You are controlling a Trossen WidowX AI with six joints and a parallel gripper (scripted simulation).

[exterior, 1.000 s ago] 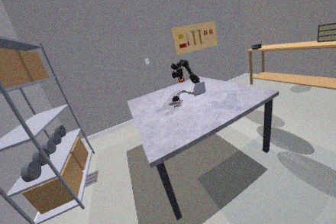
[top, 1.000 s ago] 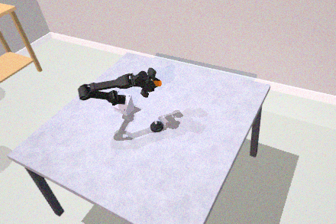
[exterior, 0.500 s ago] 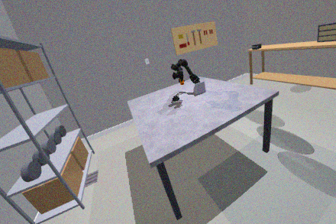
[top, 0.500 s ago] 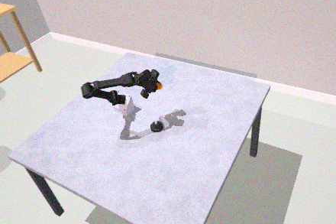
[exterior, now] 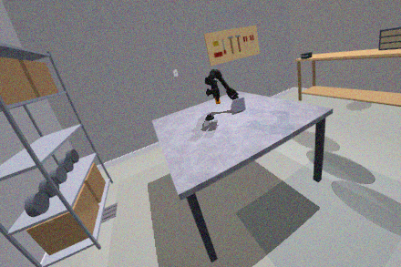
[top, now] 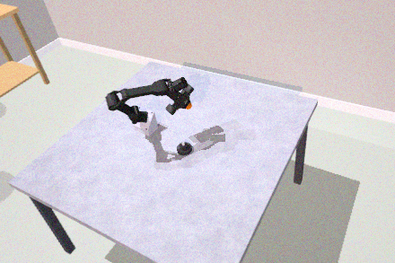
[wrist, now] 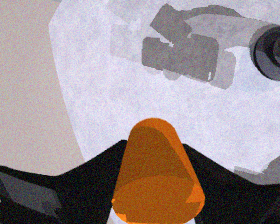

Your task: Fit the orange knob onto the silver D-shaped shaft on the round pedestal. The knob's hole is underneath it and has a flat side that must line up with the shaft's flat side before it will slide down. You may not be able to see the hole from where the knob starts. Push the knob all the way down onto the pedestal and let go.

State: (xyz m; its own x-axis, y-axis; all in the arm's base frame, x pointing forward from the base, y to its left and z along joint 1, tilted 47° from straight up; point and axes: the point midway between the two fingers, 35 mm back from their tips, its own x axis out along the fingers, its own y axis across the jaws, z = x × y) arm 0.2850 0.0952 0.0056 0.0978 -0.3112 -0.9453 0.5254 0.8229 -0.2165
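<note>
The orange knob lies 30 mm above my gripper tip, 20 mm to the right of it and 10 mm behind it. Round my gripper tip: dark round pedestal 160 mm to the right, 160 mm below, 30 mm ahead.
</note>
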